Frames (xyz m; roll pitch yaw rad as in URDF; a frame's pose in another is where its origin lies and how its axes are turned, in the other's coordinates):
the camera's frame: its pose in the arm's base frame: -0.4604 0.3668 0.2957 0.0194 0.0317 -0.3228
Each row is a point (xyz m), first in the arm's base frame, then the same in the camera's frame.
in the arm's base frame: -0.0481 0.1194 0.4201
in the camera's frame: 0.4653 -0.1011 0.1412
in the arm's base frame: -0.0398 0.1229 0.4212
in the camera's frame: 0.4720 -0.0951 0.1424
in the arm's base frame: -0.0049 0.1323 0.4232
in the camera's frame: 0.5021 -0.0751 0.1450
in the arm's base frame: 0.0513 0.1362 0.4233
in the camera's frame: 0.5541 -0.0535 0.1463
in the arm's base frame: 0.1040 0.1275 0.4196
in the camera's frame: 0.6069 -0.0451 0.1441
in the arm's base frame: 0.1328 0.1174 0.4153
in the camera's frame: 0.6376 -0.0456 0.1408
